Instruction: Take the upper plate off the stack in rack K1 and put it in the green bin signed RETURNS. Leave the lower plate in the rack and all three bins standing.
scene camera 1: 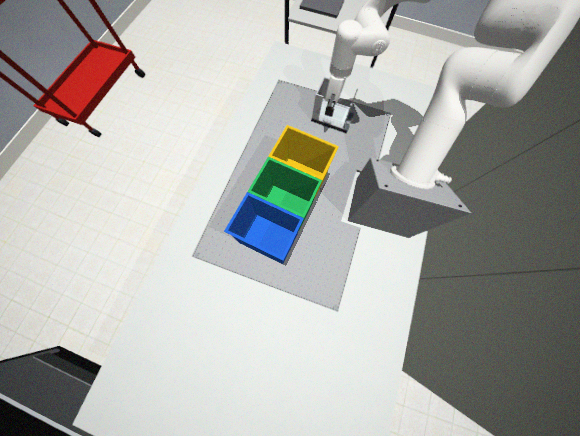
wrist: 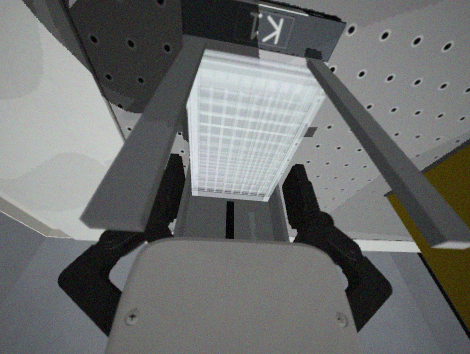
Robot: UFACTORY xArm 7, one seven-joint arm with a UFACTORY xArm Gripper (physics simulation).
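Where they show: gripper, between the fingertips: (scene camera 1: 331, 107) (wrist: 236, 170); arm's base, origin of its link: (scene camera 1: 411, 178).
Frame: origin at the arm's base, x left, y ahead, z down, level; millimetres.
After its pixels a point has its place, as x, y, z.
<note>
Rack K1 (scene camera 1: 317, 121) @[-270, 332, 188] (wrist: 367, 127) @[-273, 222, 104] stands on the grey mat, its K1 label showing in the wrist view. The clear-white upper plate (scene camera 1: 341, 119) @[-282, 240, 155] (wrist: 245, 130) @[-313, 261, 151] lies between the rack's upright posts. The lower plate cannot be told apart beneath it. My gripper (scene camera 1: 331, 107) @[-317, 293, 142] (wrist: 236, 170) @[-317, 293, 142] is open and empty, pointing down over the rack. In the wrist view its two black fingers stand on either side of the plate's near end, apart from it; their height against the plate is hard to tell. The green bin (scene camera 1: 291, 176) @[73, 343, 63] stands upright between the other two bins; its sign is not visible.
The yellow bin (scene camera 1: 306, 148) @[-58, 329, 86] (wrist: 452, 187) @[-61, 332, 167] stands between the rack and the green bin, and the blue bin (scene camera 1: 272, 231) @[233, 360, 196] stands on the green bin's other side. My arm's grey base block (scene camera 1: 400, 212) @[105, 5, 22] is right of the bins. A red cart (scene camera 1: 92, 82) stands on the floor.
</note>
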